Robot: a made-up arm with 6 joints. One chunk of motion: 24 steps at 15 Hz.
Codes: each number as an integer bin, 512 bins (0 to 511) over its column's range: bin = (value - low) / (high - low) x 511, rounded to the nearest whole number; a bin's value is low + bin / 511 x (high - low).
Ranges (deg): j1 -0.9..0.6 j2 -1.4..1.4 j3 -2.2..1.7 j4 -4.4..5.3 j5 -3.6..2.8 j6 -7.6..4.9
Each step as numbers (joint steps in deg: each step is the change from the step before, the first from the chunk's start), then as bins.
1 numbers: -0.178 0.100 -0.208 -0.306 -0.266 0.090
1 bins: 246 274 261 216 266 314
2 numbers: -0.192 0.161 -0.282 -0.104 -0.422 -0.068
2 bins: 241 285 251 226 254 308
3 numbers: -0.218 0.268 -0.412 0.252 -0.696 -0.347
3 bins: 232 304 234 245 232 297
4 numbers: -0.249 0.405 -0.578 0.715 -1.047 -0.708
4 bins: 222 329 213 269 204 282
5 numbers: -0.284 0.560 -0.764 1.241 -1.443 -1.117
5 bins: 210 358 188 297 172 265
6 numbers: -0.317 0.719 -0.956 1.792 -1.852 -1.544
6 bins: 199 387 163 326 140 248
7 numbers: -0.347 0.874 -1.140 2.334 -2.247 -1.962
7 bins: 188 415 139 355 108 230
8 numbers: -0.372 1.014 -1.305 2.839 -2.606 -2.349
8 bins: 180 441 117 381 79 215
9 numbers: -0.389 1.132 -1.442 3.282 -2.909 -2.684
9 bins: 174 462 99 405 55 201
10 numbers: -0.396 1.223 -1.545 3.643 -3.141 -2.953
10 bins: 172 479 86 424 37 190
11 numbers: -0.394 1.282 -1.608 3.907 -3.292 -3.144
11 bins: 172 489 78 438 25 182
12 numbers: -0.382 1.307 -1.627 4.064 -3.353 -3.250
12 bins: 176 494 75 446 20 178
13 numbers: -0.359 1.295 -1.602 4.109 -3.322 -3.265
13 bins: 184 492 78 448 22 177
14 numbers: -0.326 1.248 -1.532 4.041 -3.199 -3.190
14 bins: 196 483 88 445 32 180
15 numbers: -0.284 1.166 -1.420 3.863 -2.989 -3.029
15 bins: 210 468 102 435 49 187
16 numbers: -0.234 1.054 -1.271 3.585 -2.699 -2.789
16 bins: 227 448 122 421 72 197
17 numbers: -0.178 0.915 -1.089 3.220 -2.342 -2.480
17 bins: 246 422 146 401 100 209
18 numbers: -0.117 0.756 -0.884 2.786 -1.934 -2.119
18 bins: 267 393 172 379 133 224
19 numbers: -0.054 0.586 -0.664 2.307 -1.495 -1.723
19 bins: 288 362 201 353 168 240
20 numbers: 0.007 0.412 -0.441 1.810 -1.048 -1.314
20 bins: 309 331 230 327 204 257
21 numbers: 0.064 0.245 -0.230 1.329 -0.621 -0.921
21 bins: 328 300 258 302 238 273
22 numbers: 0.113 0.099 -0.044 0.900 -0.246 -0.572
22 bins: 345 274 282 279 268 287
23 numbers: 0.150 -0.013 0.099 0.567 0.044 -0.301
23 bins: 358 253 301 262 291 298
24 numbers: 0.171 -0.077 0.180 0.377 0.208 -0.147
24 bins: 365 241 312 252 304 305
